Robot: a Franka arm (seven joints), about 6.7 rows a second.
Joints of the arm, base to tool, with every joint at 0 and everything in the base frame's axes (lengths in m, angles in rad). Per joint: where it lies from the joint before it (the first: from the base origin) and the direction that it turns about. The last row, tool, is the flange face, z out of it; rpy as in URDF.
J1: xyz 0 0 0.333 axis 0 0 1
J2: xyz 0 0 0 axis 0 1 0
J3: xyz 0 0 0.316 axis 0 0 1
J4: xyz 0.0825 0 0 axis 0 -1 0
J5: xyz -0.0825 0 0.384 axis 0 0 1
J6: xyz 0 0 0 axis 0 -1 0
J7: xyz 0.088 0 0 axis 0 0 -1
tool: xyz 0 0 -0.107 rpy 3.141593 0 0
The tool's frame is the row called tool.
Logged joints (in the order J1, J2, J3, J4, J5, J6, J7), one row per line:
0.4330, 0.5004, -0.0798, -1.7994, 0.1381, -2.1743, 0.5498
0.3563, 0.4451, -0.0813, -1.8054, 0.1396, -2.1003, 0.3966
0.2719, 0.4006, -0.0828, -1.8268, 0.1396, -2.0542, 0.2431
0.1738, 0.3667, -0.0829, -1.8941, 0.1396, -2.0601, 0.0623
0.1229, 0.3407, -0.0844, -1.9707, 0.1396, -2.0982, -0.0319
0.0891, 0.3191, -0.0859, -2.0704, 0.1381, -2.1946, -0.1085
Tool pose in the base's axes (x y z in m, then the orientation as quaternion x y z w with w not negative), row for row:
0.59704, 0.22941, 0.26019, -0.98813, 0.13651, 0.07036, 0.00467
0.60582, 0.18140, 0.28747, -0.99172, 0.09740, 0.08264, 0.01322
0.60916, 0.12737, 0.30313, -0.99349, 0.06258, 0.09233, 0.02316
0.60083, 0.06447, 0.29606, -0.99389, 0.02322, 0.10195, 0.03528
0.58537, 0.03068, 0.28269, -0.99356, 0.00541, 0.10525, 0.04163
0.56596, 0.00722, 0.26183, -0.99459, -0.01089, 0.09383, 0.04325
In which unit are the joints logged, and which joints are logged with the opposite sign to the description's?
The joints are logged in radians. Opposite sign: J6.
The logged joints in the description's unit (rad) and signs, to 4 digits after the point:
0.4330, 0.5004, -0.0798, -1.7994, 0.1381, 2.1743, 0.5498
0.3563, 0.4451, -0.0813, -1.8054, 0.1396, 2.1003, 0.3966
0.2719, 0.4006, -0.0828, -1.8268, 0.1396, 2.0542, 0.2431
0.1738, 0.3667, -0.0829, -1.8941, 0.1396, 2.0601, 0.0623
0.1229, 0.3407, -0.0844, -1.9707, 0.1396, 2.0982, -0.0319
0.0891, 0.3191, -0.0859, -2.0704, 0.1381, 2.1946, -0.1085

